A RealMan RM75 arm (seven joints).
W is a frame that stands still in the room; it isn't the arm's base.
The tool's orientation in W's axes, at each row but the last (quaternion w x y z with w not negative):
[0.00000 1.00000 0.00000 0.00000]
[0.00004 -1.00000 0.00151 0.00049]
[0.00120 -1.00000 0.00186 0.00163]
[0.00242 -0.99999 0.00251 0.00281]
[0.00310 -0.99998 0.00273 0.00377]
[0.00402 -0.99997 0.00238 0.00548]
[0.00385 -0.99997 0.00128 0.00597]
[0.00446 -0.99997 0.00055 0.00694]
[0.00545 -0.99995 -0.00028 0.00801]
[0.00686 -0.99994 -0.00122 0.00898]
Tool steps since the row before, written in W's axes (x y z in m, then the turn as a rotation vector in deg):
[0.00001 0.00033 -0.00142 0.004 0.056 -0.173]
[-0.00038 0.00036 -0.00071 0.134 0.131 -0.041]
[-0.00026 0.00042 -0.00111 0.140 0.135 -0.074]
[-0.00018 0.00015 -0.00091 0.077 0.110 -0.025]
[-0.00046 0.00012 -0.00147 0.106 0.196 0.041]
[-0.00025 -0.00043 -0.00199 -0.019 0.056 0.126]
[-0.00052 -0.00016 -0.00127 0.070 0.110 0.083]
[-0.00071 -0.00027 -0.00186 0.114 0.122 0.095]
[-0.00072 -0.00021 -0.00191 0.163 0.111 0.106]
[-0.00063 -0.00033 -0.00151 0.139 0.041 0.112]
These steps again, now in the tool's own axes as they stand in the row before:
[0.00001 -0.00033 0.00142 0.004 -0.056 0.173]
[-0.00038 -0.00036 0.00071 0.134 -0.131 0.041]
[-0.00026 -0.00042 0.00111 0.140 -0.135 0.074]
[-0.00018 -0.00014 0.00091 0.077 -0.110 0.025]
[-0.00045 -0.00011 0.00147 0.105 -0.197 -0.041]
[-0.00023 0.00045 0.00199 -0.021 -0.057 -0.125]
[-0.00050 0.00017 0.00127 0.069 -0.111 -0.083]
[-0.00068 0.00029 0.00187 0.113 -0.123 -0.095]
[-0.00069 0.00023 0.00192 0.161 -0.112 -0.107]
[-0.00060 0.00035 0.00152 0.137 -0.042 -0.114]

